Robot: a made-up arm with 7 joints.
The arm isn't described. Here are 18 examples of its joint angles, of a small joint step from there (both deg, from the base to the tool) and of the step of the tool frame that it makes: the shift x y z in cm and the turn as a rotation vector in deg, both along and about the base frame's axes.
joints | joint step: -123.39 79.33 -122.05 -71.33 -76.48 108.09 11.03 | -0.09 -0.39 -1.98 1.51 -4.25 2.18 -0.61
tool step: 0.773 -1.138 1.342 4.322 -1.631 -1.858
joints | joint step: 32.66 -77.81 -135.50 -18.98 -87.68 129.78 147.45 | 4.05 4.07 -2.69 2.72 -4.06 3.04 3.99
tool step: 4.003 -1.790 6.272 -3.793 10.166 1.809
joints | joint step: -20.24 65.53 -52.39 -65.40 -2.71 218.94 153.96 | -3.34 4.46 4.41 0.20 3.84 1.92 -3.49
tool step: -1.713 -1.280 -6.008 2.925 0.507 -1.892
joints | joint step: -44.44 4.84 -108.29 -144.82 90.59 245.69 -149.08 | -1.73 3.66 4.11 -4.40 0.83 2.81 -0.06
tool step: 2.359 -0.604 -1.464 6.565 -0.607 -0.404
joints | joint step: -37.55 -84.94 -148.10 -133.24 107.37 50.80 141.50 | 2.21 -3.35 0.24 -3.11 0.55 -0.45 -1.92
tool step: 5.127 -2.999 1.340 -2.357 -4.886 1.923
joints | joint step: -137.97 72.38 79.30 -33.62 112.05 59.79 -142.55 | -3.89 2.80 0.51 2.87 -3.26 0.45 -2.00
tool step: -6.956 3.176 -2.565 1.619 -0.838 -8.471
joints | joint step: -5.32 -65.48 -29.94 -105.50 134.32 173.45 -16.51 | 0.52 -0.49 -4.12 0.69 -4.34 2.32 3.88
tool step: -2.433 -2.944 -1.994 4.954 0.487 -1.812
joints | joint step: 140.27 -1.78 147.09 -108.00 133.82 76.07 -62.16 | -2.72 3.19 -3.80 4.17 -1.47 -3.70 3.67
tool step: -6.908 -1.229 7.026 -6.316 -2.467 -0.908
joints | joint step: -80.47 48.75 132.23 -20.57 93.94 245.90 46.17 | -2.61 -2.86 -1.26 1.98 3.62 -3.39 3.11
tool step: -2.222 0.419 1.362 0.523 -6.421 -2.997
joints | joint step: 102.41 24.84 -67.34 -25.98 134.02 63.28 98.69 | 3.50 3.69 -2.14 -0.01 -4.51 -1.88 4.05
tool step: -3.463 4.041 -2.782 -8.791 -5.976 -1.643
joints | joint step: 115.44 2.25 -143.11 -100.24 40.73 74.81 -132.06 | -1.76 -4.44 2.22 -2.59 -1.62 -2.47 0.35
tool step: 0.678 -0.714 -6.215 4.939 6.672 2.107
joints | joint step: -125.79 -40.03 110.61 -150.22 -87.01 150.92 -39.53 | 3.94 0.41 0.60 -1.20 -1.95 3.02 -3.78
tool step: -0.383 3.009 -0.347 3.130 5.584 7.380
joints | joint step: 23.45 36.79 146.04 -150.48 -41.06 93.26 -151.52 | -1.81 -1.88 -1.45 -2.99 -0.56 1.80 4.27
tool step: 0.913 1.178 -3.764 1.252 -1.635 -4.873
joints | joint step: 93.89 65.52 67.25 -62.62 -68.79 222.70 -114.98 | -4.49 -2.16 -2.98 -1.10 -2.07 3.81 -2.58
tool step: 4.127 2.266 -0.563 7.396 -1.791 -5.185
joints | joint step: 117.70 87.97 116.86 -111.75 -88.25 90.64 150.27 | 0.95 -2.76 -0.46 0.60 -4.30 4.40 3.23
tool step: 0.667 -1.571 0.824 0.130 6.220 -3.130
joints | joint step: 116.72 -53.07 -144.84 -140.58 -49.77 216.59 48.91 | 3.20 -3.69 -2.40 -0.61 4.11 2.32 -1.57
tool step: -1.732 1.746 -2.399 2.646 3.062 -1.624
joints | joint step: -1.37 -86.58 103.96 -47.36 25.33 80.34 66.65 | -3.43 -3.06 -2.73 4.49 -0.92 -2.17 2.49
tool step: 0.577 1.294 -1.115 4.522 -3.037 -2.112
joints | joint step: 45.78 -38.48 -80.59 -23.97 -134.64 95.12 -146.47 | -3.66 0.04 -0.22 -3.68 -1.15 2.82 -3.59
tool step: 0.476 -0.523 -0.386 4.299 6.295 -0.101
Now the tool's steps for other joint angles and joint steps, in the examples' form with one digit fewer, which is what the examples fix.
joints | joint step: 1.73 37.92 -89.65 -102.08 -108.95 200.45 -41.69 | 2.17 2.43 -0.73 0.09 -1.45 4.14 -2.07
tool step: 1.58 1.35 -0.21 2.75 4.99 4.95
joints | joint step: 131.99 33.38 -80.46 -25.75 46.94 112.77 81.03 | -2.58 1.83 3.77 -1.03 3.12 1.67 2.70
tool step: 0.90 3.22 -2.29 -2.05 5.74 1.11
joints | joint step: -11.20 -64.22 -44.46 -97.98 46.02 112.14 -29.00 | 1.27 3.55 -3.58 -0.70 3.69 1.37 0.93
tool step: 2.57 -3.32 -2.62 6.53 -0.09 1.20
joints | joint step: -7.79 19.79 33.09 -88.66 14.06 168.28 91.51 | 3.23 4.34 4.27 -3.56 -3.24 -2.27 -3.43
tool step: -1.31 7.87 -6.37 -5.33 5.73 11.59
